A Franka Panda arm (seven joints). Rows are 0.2 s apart.
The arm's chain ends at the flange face. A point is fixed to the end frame.
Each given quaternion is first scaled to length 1.
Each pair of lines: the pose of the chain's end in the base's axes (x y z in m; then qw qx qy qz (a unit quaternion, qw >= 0)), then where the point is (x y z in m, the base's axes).
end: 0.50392, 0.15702, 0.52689, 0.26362, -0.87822, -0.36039, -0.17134
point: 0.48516 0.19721 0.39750
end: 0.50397, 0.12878, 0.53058, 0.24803, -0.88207, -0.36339, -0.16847
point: 0.48610 0.16476 0.39983
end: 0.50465, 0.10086, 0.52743, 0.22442, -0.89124, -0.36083, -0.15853
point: 0.48662 0.13018 0.39505
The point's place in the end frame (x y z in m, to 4 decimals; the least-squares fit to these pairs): -0.0545 0.0062 0.1253
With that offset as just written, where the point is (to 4 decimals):
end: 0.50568, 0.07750, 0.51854, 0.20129, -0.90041, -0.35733, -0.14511
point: 0.4865 0.0999 0.3850
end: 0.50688, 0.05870, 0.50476, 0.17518, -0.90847, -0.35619, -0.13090
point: 0.4865 0.0732 0.3703
